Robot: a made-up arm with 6 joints. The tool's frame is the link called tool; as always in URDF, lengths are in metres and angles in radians. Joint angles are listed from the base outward.
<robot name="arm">
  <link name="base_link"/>
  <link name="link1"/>
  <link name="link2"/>
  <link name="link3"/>
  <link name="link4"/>
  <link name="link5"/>
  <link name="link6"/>
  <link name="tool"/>
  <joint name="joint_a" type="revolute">
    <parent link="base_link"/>
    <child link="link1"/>
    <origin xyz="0 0 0.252" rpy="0 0 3.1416"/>
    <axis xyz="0 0 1"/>
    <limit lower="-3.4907" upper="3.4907"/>
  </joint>
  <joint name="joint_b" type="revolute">
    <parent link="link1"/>
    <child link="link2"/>
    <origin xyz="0 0 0" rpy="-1.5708 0 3.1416"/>
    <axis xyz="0 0 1"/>
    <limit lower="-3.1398" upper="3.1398"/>
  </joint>
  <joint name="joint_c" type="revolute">
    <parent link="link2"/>
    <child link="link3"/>
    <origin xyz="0 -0.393 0" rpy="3.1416 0 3.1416"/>
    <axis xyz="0 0 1"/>
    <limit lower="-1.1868" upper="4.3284"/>
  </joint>
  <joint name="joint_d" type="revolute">
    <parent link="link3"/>
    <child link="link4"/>
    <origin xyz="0 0 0" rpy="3.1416 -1.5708 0"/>
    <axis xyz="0 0 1"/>
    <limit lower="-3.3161" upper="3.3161"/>
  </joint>
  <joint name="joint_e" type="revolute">
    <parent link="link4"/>
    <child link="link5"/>
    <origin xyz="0 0 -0.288" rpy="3.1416 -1.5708 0"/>
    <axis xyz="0 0 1"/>
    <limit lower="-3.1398" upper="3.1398"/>
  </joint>
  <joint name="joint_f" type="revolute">
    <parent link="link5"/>
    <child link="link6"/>
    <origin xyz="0 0 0.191" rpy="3.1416 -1.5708 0"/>
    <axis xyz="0 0 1"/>
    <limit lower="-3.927" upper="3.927"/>
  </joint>
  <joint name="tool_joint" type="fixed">
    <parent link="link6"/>
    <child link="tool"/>
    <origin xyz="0 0 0" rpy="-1.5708 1.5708 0"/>
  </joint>
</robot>
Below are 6 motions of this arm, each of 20 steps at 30 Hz.
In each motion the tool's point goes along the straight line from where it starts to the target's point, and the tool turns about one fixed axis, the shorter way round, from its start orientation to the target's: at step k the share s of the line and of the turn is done. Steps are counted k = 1, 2, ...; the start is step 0. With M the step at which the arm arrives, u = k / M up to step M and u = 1 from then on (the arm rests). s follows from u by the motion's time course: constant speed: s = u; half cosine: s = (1 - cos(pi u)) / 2; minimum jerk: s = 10 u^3 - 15 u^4 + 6 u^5.
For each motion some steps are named. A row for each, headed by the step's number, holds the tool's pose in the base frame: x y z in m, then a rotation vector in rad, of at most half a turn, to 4 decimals.
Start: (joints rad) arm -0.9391 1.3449 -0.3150 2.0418 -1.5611 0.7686
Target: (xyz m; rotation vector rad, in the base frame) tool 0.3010 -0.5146 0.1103 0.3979 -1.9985 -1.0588
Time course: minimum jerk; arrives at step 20
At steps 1, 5, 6, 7, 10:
1: 0.3810 -0.3742 0.0381 1.3582 -2.1611 -1.0160
5: 0.3728 -0.3886 0.0455 1.2558 -2.1559 -1.0273
6: 0.3680 -0.3970 0.0498 1.1965 -2.1516 -1.0331
7: 0.3623 -0.4071 0.0550 1.1252 -2.1451 -1.0394
10: 0.3411 -0.4443 0.0742 0.8670 -2.1097 -1.0556

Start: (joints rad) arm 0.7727 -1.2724 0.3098 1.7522 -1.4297 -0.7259
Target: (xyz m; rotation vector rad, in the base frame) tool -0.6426 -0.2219 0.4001 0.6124 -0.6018 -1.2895
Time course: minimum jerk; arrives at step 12
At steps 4, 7, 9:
4: -0.4745 -0.3397 0.6002 0.6099 -0.5061 -0.9676
7: -0.5689 -0.2736 0.4879 0.6127 -0.5603 -1.1481
9: -0.6206 -0.2373 0.4263 0.6127 -0.5895 -1.2472

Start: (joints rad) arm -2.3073 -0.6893 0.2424 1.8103 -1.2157 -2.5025
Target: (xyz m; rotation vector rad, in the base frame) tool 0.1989 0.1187 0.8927 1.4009 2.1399 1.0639
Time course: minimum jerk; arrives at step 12
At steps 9, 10, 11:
9: 0.1976 0.1207 0.8932 1.3847 2.1407 1.1496
10: 0.1984 0.1194 0.8929 1.3955 2.1404 1.0933
11: 0.1988 0.1188 0.8927 1.4001 2.1400 1.0681

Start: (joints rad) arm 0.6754 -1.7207 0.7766 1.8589 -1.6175 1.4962
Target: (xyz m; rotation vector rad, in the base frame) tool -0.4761 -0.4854 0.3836 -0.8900 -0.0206 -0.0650
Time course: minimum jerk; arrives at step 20
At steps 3, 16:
3: -0.5994 -0.4153 0.2242 -0.4080 0.5081 -0.9014
16: -0.4834 -0.4812 0.3741 -0.8655 0.0116 -0.1165

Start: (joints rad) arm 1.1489 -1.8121 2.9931 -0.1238 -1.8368 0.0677
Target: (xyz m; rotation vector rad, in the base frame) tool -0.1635 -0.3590 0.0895 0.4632 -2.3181 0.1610
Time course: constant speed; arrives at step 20
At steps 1, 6, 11, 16, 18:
1: 0.0089 -0.4196 -0.1198 1.3892 -2.5697 0.0326
6: -0.0365 -0.4037 -0.0648 1.1323 -2.5294 0.0713
11: -0.0818 -0.3877 -0.0097 0.8848 -2.4694 0.1063
16: -0.1272 -0.3718 0.0454 0.6468 -2.3917 0.1380
18: -0.1454 -0.3654 0.0675 0.5542 -2.3561 0.1497

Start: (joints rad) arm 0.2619 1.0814 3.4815 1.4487 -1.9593 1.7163
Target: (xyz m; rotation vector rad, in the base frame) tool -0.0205 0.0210 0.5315 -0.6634 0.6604 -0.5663
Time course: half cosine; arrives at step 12
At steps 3, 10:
3: 0.0074 -0.0147 0.4973 -0.7195 0.5729 -0.7651
10: -0.0183 0.0182 0.5288 -0.6680 0.6538 -0.5819

